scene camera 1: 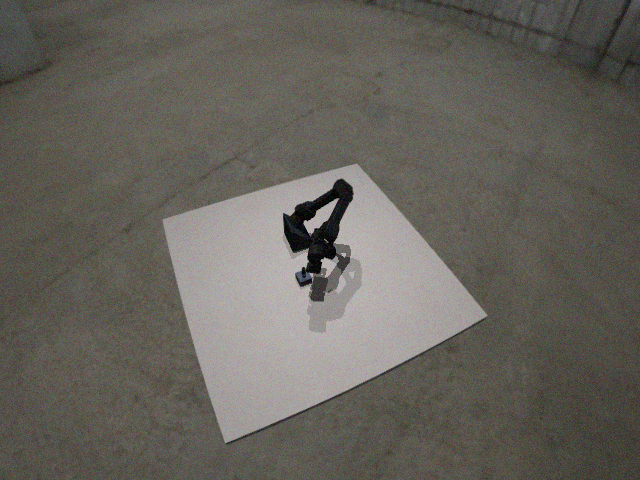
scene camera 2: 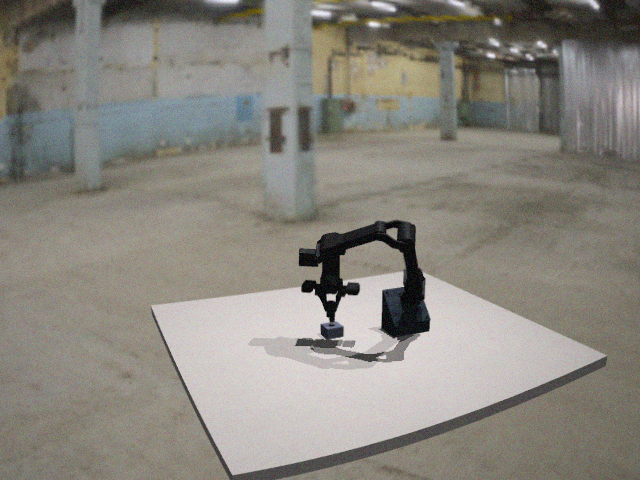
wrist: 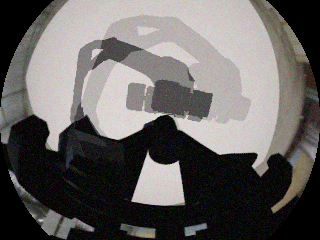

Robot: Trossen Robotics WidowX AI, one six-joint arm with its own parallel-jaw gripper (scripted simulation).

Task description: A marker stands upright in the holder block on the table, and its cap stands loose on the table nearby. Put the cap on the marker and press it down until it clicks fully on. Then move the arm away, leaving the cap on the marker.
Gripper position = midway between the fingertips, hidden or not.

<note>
The gripper (scene camera 2: 330, 311) carries a dark marker cap (wrist: 165, 148).
The gripper shows as well in the wrist view (wrist: 165, 131).
</note>
